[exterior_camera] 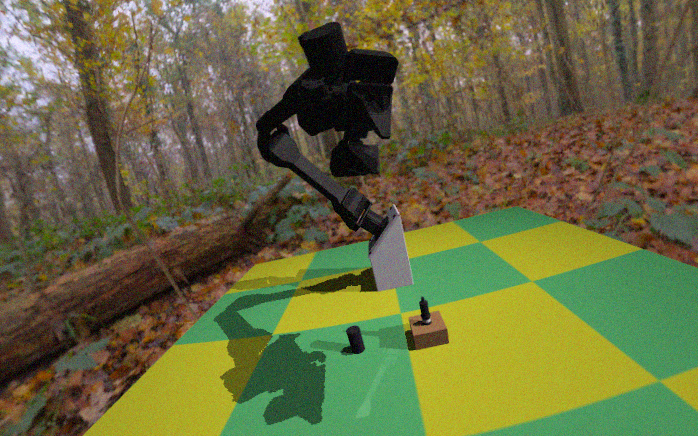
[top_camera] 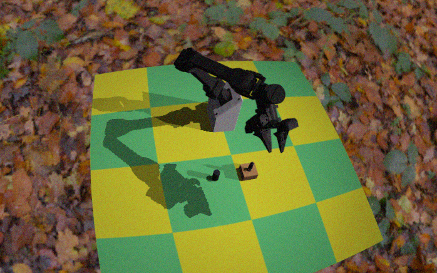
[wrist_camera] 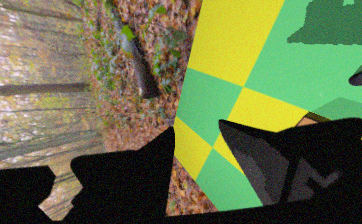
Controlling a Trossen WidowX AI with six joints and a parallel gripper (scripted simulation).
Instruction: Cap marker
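Right now the black marker cap is 12 cm behind my gripper tip, 12 cm to the right of it and 33 cm below it.
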